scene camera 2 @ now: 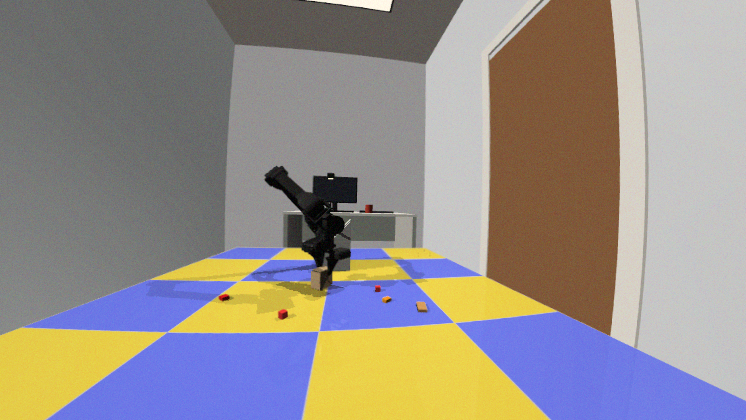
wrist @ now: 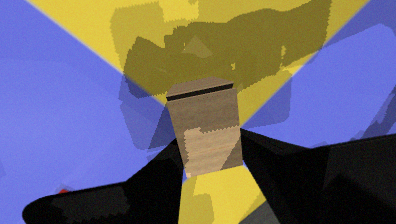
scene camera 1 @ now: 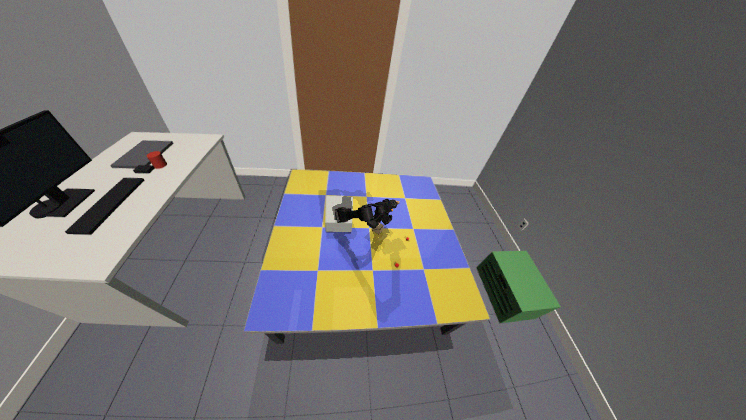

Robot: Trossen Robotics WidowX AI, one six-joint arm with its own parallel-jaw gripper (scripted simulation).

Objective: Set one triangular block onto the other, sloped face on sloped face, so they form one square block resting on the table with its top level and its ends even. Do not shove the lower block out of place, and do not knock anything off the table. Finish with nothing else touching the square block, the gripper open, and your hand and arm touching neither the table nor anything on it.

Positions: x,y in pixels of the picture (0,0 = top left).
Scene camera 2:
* my gripper: 324,273
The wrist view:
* my gripper: 207,137
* wooden triangular block: 207,129, held by my gripper
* wooden triangular block: 210,84
